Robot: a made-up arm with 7 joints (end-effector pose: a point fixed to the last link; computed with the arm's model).
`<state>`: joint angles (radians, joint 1 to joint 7).
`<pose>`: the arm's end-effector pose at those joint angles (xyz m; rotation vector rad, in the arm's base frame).
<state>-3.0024 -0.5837 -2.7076 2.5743 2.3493 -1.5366 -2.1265</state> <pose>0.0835 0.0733 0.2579 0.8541 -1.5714 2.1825</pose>
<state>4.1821 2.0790 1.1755 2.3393 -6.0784 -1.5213 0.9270</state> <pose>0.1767 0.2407 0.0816 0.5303 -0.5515 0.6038</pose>
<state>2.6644 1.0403 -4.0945 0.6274 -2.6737 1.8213 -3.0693</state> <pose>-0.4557 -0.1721 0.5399 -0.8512 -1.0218 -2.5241</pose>
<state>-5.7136 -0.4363 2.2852 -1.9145 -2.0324 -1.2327 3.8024</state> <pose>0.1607 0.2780 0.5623 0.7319 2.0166 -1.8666</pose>
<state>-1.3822 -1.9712 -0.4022 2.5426 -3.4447 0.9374 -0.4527</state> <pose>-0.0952 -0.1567 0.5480 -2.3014 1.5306 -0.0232</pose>
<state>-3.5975 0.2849 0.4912 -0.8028 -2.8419 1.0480 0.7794</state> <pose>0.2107 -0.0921 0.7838 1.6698 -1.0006 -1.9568</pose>
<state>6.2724 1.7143 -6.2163 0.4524 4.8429 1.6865 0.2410</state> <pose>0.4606 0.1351 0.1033 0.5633 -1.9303 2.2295</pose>
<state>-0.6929 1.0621 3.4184 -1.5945 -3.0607 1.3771 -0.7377</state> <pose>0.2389 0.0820 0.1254 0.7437 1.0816 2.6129</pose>
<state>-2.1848 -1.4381 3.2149 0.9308 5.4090 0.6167 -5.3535</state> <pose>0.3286 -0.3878 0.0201 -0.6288 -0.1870 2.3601</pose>
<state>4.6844 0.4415 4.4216 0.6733 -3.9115 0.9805 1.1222</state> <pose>-0.1628 0.3072 0.8301 2.0638 -0.2572 0.2584</pose>
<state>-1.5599 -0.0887 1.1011 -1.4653 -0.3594 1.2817 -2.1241</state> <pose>-0.2655 -0.1257 0.7489 0.6929 2.7025 -0.0754</pose>
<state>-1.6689 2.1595 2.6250 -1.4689 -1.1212 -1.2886 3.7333</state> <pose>-0.2771 0.0713 0.0062 -2.2991 -0.0403 -1.5244</pose>
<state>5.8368 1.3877 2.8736 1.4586 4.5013 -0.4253 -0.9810</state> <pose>0.2304 0.0614 0.7572 3.0518 0.1221 0.3230</pose>
